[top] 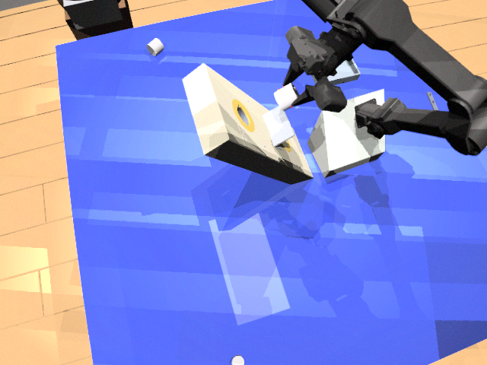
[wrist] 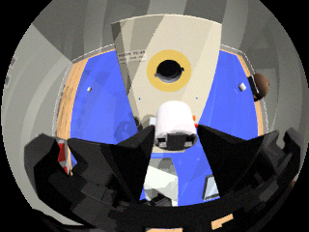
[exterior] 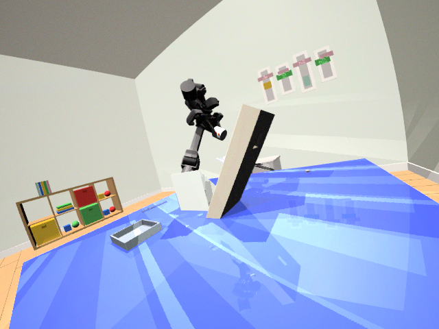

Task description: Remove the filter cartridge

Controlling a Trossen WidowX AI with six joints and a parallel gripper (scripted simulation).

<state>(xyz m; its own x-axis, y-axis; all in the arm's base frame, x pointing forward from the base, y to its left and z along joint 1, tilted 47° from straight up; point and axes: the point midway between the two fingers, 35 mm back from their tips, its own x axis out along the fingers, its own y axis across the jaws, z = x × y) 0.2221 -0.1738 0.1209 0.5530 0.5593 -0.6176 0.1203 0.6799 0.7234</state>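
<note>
Now: gripper tip 340 mm past the grey tray, 240 mm to the left of it and 310 mm above it. From my gripper tip the other things lie so: round filter cartridge right at my gripper tip.
</note>
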